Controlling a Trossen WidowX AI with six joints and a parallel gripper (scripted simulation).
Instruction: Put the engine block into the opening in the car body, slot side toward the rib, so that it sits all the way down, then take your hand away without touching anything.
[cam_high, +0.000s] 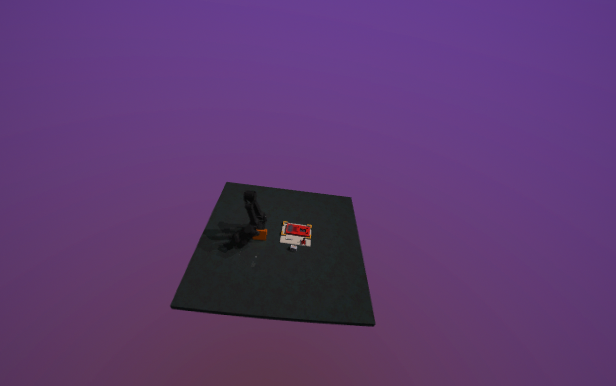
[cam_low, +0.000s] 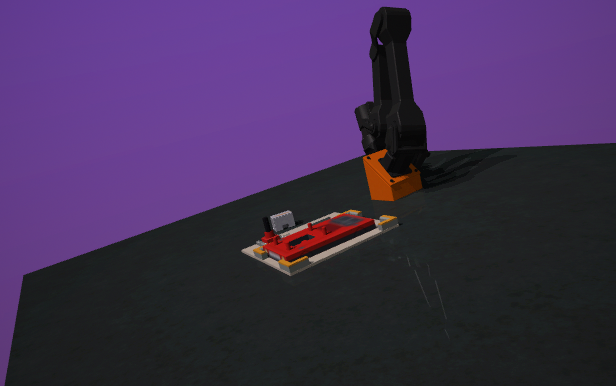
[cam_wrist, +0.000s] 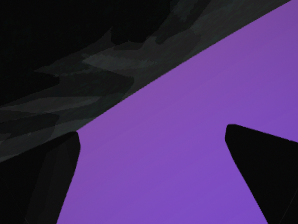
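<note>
The engine block is 49 cm ahead of my gripper tip, 5 cm below it and 4 cm to the left of it. The rest, counted from my gripper tip: dark upright peg 56 cm ahead, 12 cm to the left, 3 cm below; then cream base plate 50 cm ahead, 21 cm to the left, 6 cm below.
</note>
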